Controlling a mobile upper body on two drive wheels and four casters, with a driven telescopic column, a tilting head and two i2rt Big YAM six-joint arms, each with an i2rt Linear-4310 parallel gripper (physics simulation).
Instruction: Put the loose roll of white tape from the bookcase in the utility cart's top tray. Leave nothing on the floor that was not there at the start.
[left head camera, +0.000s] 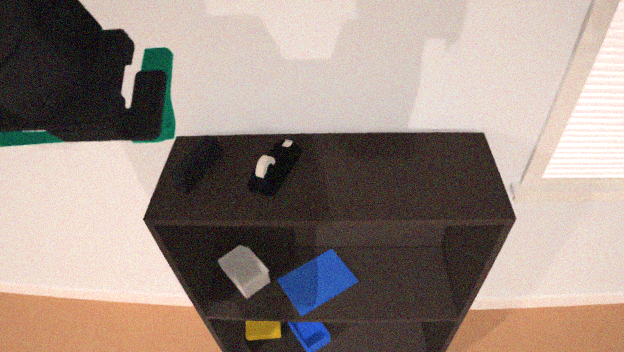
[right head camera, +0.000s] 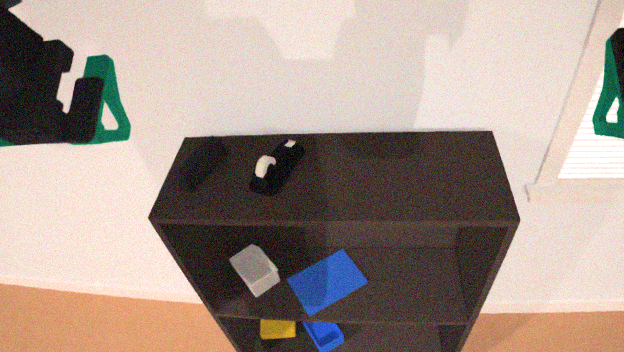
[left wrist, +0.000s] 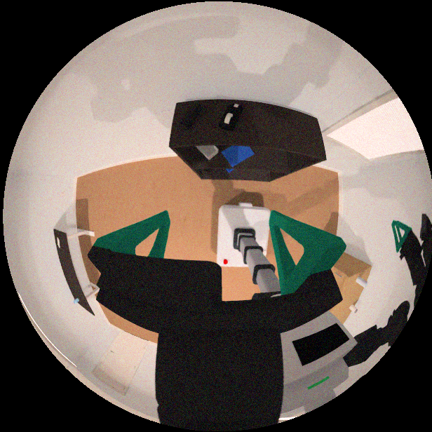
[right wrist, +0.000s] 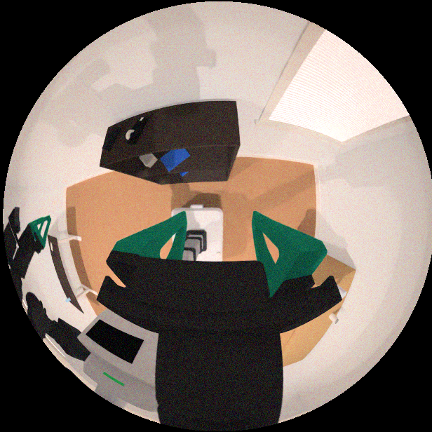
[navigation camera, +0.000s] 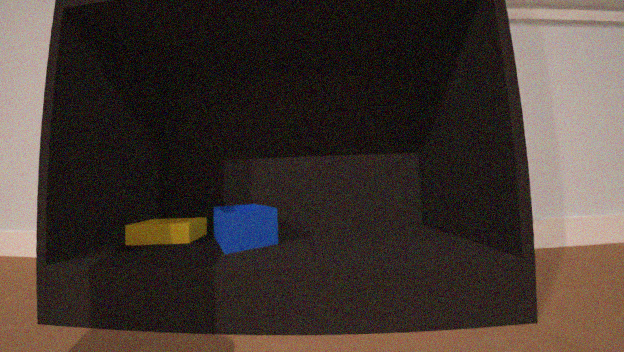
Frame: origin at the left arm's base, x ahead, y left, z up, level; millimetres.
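Where they show: left gripper, fingertip midpoint: (left head camera: 119, 132) (right head camera: 82, 135).
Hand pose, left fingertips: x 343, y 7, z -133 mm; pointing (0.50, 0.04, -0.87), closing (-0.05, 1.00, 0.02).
Things, the pixels of their top centre, and the offset from my left fingertips. "spot": a spot on its surface instead.
- black tape dispenser, top centre: (left head camera: 272, 147) (right head camera: 272, 147) dx +417, dy -26, dz -392 mm
- white roll, top centre: (left head camera: 263, 159) (right head camera: 263, 159) dx +379, dy -13, dz -392 mm
- dark block, top centre: (left head camera: 194, 153) (right head camera: 198, 154) dx +413, dy +157, dz -408 mm
- grey box, surface spot: (left head camera: 243, 271) spot: dx +418, dy +138, dz -930 mm
- flat blue item, top centre: (right head camera: 326, 280) (left head camera: 317, 280) dx +399, dy -103, dz -934 mm
- yellow block, top centre: (navigation camera: 169, 220) (left head camera: 262, 324) (right head camera: 277, 323) dx +431, dy +144, dz -1377 mm
- blue bin, top centre: (navigation camera: 242, 207) (right head camera: 321, 325) (left head camera: 307, 325) dx +424, dy -45, dz -1347 mm
The dark bookcase (left head camera: 400, 175) (right head camera: 405, 180) (left wrist: 280, 125) (right wrist: 200, 125) (navigation camera: 350, 295) stands ahead. On its top, left of centre, a black tape dispenser (left head camera: 285, 167) (right head camera: 287, 167) holds a white roll (left head camera: 264, 166) (right head camera: 264, 166) (left wrist: 228, 118) (right wrist: 131, 134). No separate loose white roll can be made out, and the utility cart does not show. My left gripper (left wrist: 219, 215) is wide open and empty, high at the left of both head views. My right gripper (right wrist: 219, 216) is partly open and empty; part of one finger shows at the right edge of the right head view.
A dark block (left head camera: 199, 165) (right head camera: 204, 162) lies left of the dispenser. A grey box (left head camera: 243, 271) and a flat blue item (left head camera: 318, 281) are on the upper shelf; a yellow block (navigation camera: 165, 232) and blue bin (navigation camera: 246, 227) are below. A wooden cabinet (left wrist: 355, 270) stands at the right.
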